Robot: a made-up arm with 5 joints.
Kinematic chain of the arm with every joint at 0, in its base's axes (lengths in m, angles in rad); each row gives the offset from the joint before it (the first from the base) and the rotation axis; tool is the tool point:
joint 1: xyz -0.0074 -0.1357 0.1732 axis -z
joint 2: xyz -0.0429 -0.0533 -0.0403 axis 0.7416 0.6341 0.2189
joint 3: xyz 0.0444 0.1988 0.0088 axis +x
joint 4: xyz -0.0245 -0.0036 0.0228 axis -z
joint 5: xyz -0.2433 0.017 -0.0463 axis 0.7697 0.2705 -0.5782
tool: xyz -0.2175 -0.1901 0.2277
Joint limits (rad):
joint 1: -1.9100..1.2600
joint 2: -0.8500..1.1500
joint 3: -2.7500..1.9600
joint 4: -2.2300..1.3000
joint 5: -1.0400..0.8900
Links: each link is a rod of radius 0.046 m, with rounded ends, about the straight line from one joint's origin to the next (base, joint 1, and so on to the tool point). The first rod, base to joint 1, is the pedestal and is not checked.
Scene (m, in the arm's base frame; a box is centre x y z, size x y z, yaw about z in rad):
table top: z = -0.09
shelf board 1: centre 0.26 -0.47 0 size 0.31 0.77 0.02 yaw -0.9
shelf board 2: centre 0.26 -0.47 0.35 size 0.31 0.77 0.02 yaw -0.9
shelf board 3: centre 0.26 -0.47 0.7 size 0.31 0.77 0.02 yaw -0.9
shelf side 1: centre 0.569 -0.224 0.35 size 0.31 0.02 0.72 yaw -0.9
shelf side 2: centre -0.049 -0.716 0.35 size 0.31 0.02 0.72 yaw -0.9
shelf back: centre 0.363 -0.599 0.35 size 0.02 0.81 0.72 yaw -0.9
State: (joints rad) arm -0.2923 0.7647 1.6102 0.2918 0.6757
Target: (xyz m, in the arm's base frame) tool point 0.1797 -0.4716 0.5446
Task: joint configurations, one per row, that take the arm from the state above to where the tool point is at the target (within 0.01 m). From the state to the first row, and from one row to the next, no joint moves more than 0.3 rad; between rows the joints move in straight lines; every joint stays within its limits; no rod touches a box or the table.
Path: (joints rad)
1: -0.2930 0.7891 1.5948 0.5194 0.6247
2: -0.2937 0.8135 1.5794 0.7470 0.5736
3: -0.2944 0.8379 1.5640 0.9746 0.5226
4: -0.2951 0.8622 1.5486 1.2022 0.4716
5: -0.5430 0.9322 1.5512 1.1548 0.5264
6: -0.7909 1.0022 1.5539 1.1073 0.5812

